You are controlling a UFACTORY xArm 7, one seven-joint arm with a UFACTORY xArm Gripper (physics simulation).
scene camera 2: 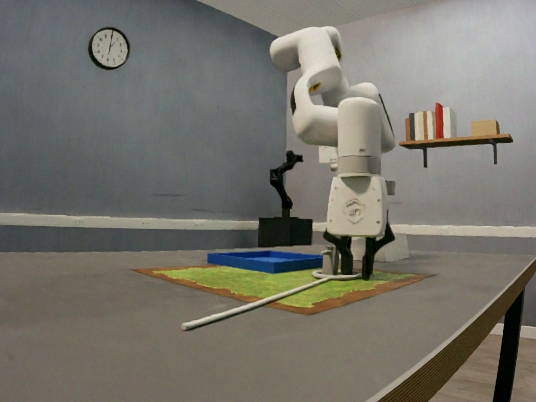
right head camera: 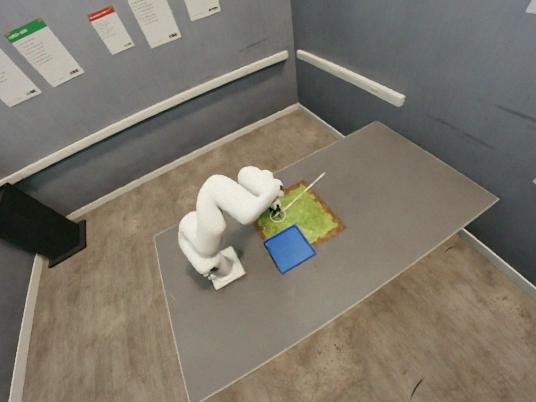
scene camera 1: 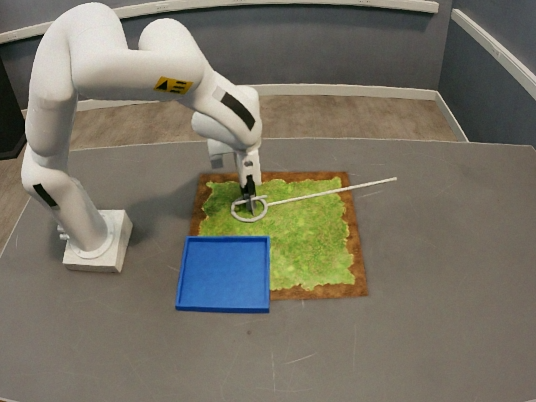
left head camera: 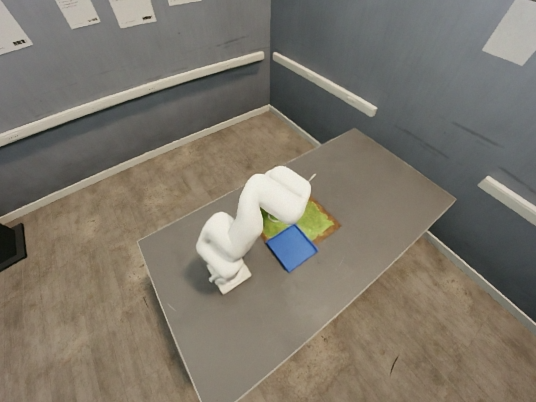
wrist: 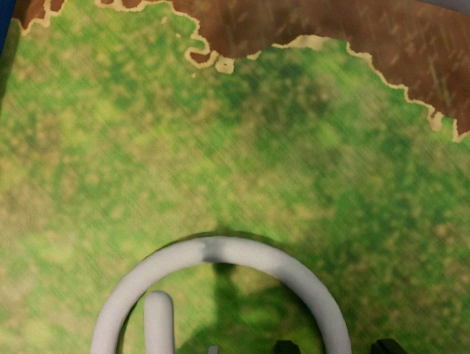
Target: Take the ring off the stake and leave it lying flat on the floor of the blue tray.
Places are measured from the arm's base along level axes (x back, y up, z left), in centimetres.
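Pixels of known places: gripper, fingertip midpoint: (scene camera 2: 356,278) (right head camera: 274,211); arm's base at its link origin: (right head camera: 223,267) (scene camera 1: 92,236).
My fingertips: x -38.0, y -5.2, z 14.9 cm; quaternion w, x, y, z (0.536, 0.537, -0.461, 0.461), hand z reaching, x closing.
For each thing: its top centre in the pictures, then the offset to it from my fingertips. "pt": a spot on its surface instead. Level surfaces: height alone.
- light grey ring at its top centre: (scene camera 2: 337,272) (scene camera 1: 249,207) (right head camera: 277,215) dz -3.9, dx +0.0, dy +0.7 cm
- stake at its top centre: (scene camera 2: 330,246) (scene camera 1: 251,196) dz -5.1, dx -0.8, dy +5.2 cm
- peg at a spot on its surface: (wrist: 159,320) pt dz -5.6, dx +2.6, dy +4.4 cm
- blue tray at its top centre: (scene camera 1: 223,270) (scene camera 2: 271,255) (right head camera: 289,246) (left head camera: 292,245) dz -23.5, dx +6.0, dy +1.9 cm
- brown mat at its surface level: dy -0.2 cm
- ring's rod at a spot on its surface: (scene camera 2: 255,304) pt dz +1.6, dx -28.3, dy +0.2 cm
- grey table at its surface level: dy -0.2 cm
The light grey ring (right head camera: 278,221) (scene camera 1: 249,219) (wrist: 220,248) has a long thin rod and lies low around the stake (scene camera 1: 252,206) (scene camera 2: 328,262), a short grey post with a peg at its top. In the wrist view the peg (wrist: 159,320) stands inside the ring. My gripper (scene camera 2: 357,276) (wrist: 337,347) points down with its black fingers apart, one inside and one outside the ring's side. It is open and not clamped on the ring. The blue tray (left head camera: 292,248) (right head camera: 290,250) (scene camera 1: 225,275) (scene camera 2: 265,263) is beside the ring and holds nothing.
The green and brown mat (scene camera 1: 310,250) (scene camera 2: 235,282) lies under the stake and beside the tray. The ring's rod (scene camera 1: 330,192) (scene camera 2: 255,304) reaches past the mat's edge over the grey table (scene camera 1: 425,300). The arm's white base (scene camera 1: 120,245) stands left of the tray in scene camera 1.
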